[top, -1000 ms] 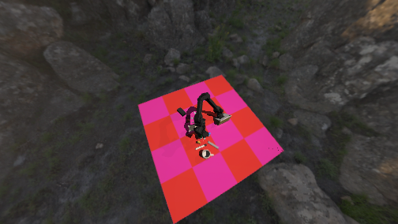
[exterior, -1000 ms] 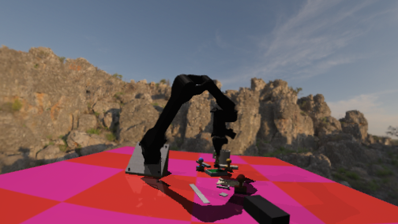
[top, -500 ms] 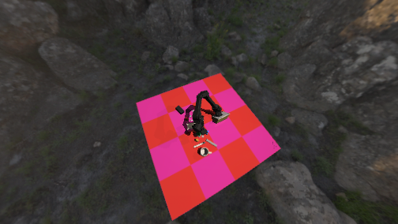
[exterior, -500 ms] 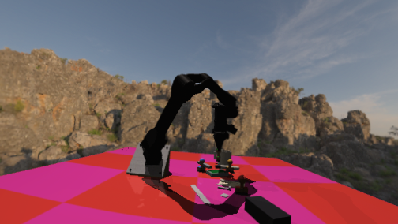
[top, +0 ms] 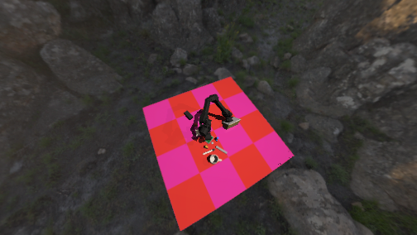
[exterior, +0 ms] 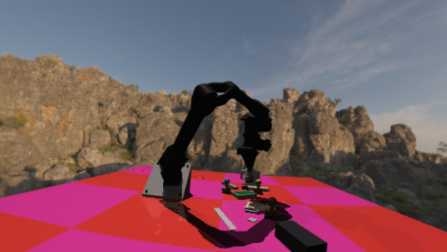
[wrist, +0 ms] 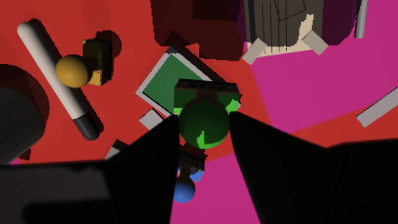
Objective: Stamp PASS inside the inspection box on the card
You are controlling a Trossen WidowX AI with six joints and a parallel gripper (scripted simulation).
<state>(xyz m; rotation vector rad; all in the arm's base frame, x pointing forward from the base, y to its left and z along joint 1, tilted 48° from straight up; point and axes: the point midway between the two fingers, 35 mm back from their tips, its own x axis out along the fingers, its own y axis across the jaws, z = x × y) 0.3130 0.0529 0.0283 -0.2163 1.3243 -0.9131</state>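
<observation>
Now: gripper tip 120 mm above the card, 90 mm to the left of it and 30 mm short of it. Also, from my gripper tip: green-knobbed stamp: 30 mm below; orange-knobbed stamp: 100 mm below, 90 mm to the left, 60 mm ahead; green ink pad: 110 mm below, 30 mm to the left, 10 mm behind.
</observation>
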